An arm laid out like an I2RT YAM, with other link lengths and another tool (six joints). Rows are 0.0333 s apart.
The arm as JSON. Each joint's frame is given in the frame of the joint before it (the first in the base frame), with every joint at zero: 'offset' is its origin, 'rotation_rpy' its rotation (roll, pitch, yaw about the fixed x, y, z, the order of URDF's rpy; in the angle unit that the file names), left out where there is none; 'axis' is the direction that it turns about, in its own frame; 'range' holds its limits. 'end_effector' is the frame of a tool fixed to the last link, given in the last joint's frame.
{
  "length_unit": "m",
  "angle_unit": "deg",
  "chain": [
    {
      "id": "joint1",
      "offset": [
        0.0,
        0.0,
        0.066
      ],
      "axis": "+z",
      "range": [
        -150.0,
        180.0
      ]
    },
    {
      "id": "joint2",
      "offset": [
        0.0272,
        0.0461,
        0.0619
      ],
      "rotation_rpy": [
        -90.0,
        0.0,
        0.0
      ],
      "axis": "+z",
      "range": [
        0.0,
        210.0
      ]
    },
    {
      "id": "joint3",
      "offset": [
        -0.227,
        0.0,
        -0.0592
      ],
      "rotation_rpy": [
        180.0,
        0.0,
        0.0
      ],
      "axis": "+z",
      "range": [
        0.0,
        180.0
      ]
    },
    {
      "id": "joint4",
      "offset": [
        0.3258,
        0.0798,
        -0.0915
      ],
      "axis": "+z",
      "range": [
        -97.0,
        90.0
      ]
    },
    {
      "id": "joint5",
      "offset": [
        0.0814,
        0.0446,
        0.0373
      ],
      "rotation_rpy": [
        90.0,
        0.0,
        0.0
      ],
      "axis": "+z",
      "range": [
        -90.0,
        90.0
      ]
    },
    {
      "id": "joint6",
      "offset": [
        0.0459,
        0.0,
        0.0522
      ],
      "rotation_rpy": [
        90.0,
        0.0,
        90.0
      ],
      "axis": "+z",
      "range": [
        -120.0,
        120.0
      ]
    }
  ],
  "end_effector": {
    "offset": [
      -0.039,
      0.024,
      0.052
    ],
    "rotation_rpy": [
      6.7,
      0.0,
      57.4
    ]
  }
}
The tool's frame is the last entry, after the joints.
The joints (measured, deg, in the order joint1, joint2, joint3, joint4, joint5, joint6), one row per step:
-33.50 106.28 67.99 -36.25 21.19 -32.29
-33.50 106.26 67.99 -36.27 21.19 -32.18
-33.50 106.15 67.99 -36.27 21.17 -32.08
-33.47 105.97 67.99 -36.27 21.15 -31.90
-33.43 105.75 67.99 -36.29 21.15 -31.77
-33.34 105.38 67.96 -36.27 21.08 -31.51
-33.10 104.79 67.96 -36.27 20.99 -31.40
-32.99 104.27 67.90 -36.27 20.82 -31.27
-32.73 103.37 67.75 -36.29 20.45 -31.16
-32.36 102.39 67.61 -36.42 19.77 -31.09
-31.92 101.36 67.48 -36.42 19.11 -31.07
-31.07 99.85 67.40 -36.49 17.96 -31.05
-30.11 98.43 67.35 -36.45 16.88 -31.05
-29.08 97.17 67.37 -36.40 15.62 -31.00
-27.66 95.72 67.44 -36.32 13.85 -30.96
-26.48 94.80 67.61 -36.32 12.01 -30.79
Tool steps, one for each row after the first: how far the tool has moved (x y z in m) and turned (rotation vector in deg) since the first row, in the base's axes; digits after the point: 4 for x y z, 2 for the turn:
0.0001 0.0001 0.0001 0.00 -0.05 -0.10
0.0003 0.0000 0.0008 -0.04 -0.19 -0.18
0.0008 0.0001 0.0019 -0.12 -0.43 -0.31
0.0014 0.0002 0.0033 -0.23 -0.66 -0.39
0.0024 0.0006 0.0055 -0.37 -1.11 -0.51
0.0043 0.0016 0.0093 -0.61 -1.70 -0.34
0.0054 0.0023 0.0123 -0.72 -2.24 -0.30
0.0072 0.0041 0.0172 -0.81 -3.09 -0.03
0.0094 0.0072 0.0226 -0.63 -4.07 0.48
0.0122 0.0105 0.0285 -0.56 -5.18 1.12
0.0172 0.0168 0.0377 -0.31 -6.92 2.33
0.0225 0.0237 0.0466 -0.12 -8.65 3.68
0.0281 0.0315 0.0549 0.30 -10.41 5.13
0.0352 0.0427 0.0649 1.06 -12.63 7.19
0.0412 0.0529 0.0721 2.17 -14.47 8.93

